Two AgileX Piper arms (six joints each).
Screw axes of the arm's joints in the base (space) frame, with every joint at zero. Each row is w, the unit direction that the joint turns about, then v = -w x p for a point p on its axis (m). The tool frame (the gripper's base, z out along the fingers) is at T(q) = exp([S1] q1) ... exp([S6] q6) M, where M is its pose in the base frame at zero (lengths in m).
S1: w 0 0 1 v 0 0 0
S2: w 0 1 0 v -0.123 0 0
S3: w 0 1 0 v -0.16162 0 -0.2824
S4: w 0.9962 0 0.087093 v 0 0.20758 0
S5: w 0 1 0 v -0.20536 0 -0.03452
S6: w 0.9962 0 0.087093 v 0 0.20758 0
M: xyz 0.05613 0 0.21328 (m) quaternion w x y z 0.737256 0 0.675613 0
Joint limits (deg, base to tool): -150..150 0..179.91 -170..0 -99.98..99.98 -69.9..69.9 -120..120
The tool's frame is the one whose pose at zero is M.
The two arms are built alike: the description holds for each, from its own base.
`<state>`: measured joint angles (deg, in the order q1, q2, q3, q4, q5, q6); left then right.
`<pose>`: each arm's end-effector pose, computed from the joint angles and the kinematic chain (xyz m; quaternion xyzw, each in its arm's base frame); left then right.
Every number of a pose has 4 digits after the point. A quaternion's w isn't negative.
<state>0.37 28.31 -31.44 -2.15 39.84 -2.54 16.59 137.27 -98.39 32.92 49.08 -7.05</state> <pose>0.0922 -0.0016 0.3003 -0.0289 0.8728 -0.0267 0.4865 0.4411 0.1704 0.0836 -0.0276 0.9722 0.2292 0.0399</pose>
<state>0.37 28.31 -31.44 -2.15 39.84 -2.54 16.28 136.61 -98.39 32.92 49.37 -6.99</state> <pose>0.0922 -0.0016 0.3003 -0.0289 0.8728 -0.0267 0.4865 0.4419 0.1682 0.0890 -0.0263 0.9717 0.2308 0.0434</pose>
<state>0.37 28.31 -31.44 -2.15 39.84 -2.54 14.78 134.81 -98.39 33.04 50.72 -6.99</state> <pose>0.0922 -0.0016 0.3003 -0.0289 0.8728 -0.0267 0.4865 0.4449 0.1571 0.1037 -0.0191 0.9703 0.2358 0.0498</pose>
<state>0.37 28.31 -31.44 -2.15 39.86 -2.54 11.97 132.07 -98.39 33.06 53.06 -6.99</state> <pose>0.0922 -0.0016 0.3003 -0.0289 0.8729 -0.0267 0.4863 0.4487 0.1357 0.1260 -0.0054 0.9685 0.2419 0.0586</pose>
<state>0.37 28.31 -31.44 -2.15 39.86 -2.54 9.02 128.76 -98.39 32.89 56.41 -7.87</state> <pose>0.0922 -0.0016 0.3003 -0.0289 0.8729 -0.0267 0.4863 0.4489 0.1129 0.1524 -0.0027 0.9667 0.2471 0.0662</pose>
